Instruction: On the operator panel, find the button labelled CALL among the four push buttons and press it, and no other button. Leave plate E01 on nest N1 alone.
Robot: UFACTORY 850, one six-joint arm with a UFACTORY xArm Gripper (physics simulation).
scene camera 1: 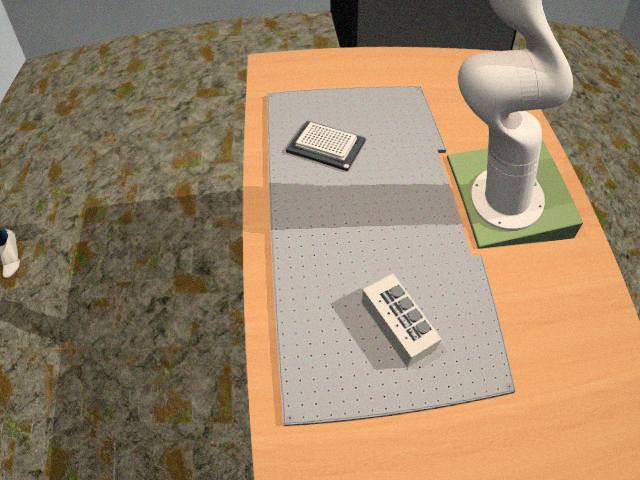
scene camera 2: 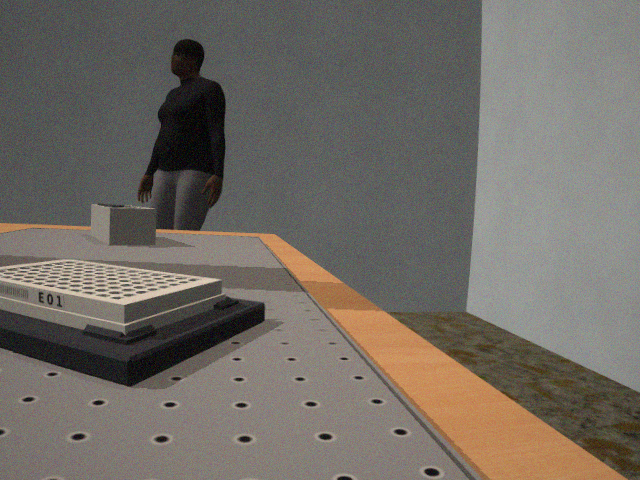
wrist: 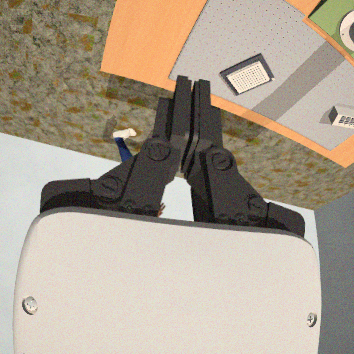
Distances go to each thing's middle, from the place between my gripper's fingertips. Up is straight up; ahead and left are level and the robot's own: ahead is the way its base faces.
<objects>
Right now my hand is 560 mm above the plate E01 (scene camera 2: 74,293), 330 mm short of it and 270 mm to the right of it. From my hand the other things lie so: dark nest N1 (scene camera 2: 61,345): 580 mm below, 330 mm ahead, 270 mm to the left; operator panel (scene camera 2: 131,225): 780 mm to the left, 560 mm below, 340 mm ahead.
</objects>
